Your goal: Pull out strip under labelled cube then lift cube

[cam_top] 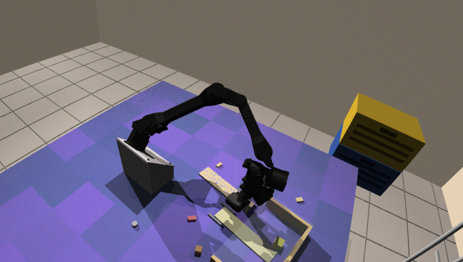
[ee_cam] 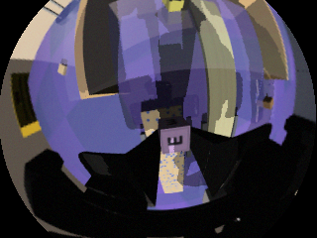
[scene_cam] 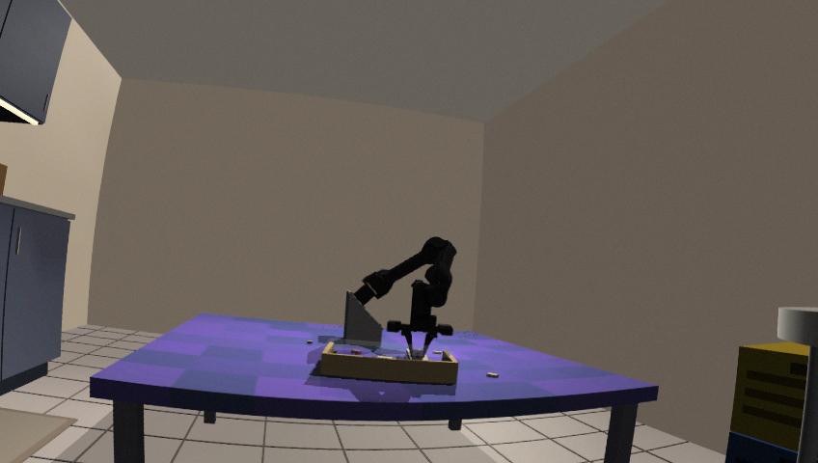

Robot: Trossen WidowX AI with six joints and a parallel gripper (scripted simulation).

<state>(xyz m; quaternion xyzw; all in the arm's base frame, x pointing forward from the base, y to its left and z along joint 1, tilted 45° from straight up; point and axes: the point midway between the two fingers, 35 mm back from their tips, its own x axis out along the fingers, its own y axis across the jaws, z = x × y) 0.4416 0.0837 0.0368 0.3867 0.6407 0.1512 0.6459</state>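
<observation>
The red block lies 15 cm to the right of my gripper tip, 14 cm behind it and 1 cm below it. Round my gripper tip: grey disc 29 cm behind, 27 cm to the right, 1 cm below; then brown block 24 cm to the right, 6 cm behind, 1 cm below.
</observation>
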